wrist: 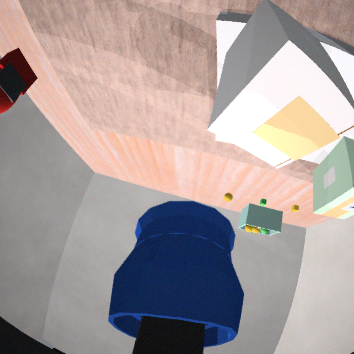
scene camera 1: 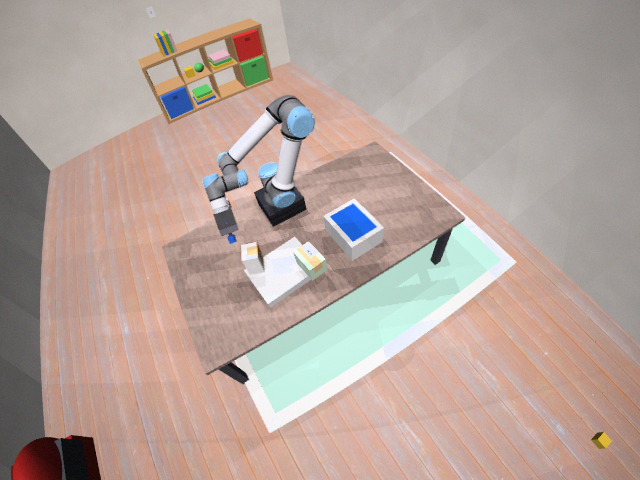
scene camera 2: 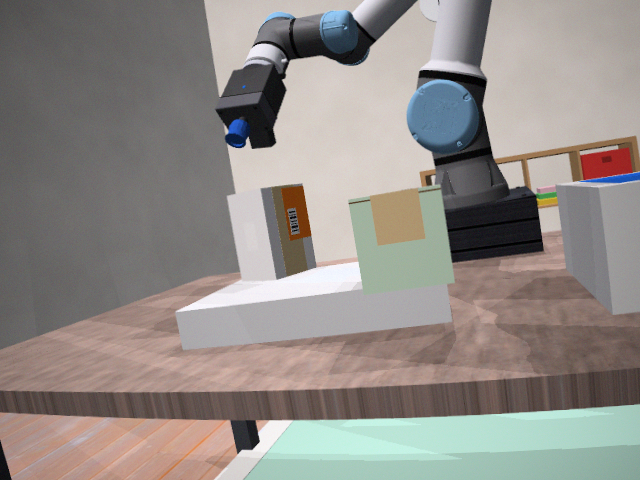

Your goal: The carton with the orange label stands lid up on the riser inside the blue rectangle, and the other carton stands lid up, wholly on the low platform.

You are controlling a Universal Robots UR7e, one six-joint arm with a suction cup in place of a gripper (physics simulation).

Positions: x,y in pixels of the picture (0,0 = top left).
My suction cup (wrist: 180,267) holds nothing. The cup hangs 17 cm from the middle of a white carton with orange label (scene camera 2: 271,228), above it. A pale green carton (scene camera 2: 401,238) sits on a low white platform (scene camera 2: 325,301). A white riser with blue rectangle (scene camera 2: 592,212) rests on the table.
